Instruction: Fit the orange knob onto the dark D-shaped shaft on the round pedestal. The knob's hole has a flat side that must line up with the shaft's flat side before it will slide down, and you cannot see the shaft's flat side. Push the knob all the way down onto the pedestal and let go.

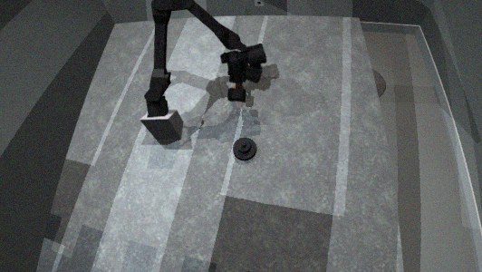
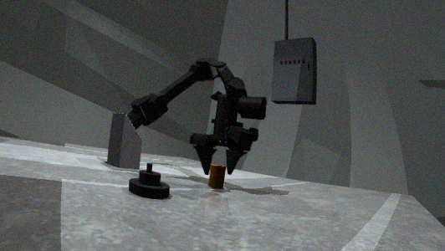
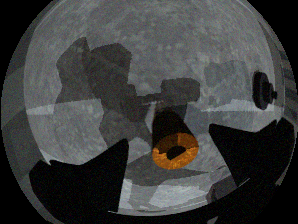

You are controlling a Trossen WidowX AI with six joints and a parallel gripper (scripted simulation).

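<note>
Now: the knob 10 mm below my gripper tip. Also, from my gripper tip: dark pedestal: 240 mm to the right, 10 mm below.
</note>
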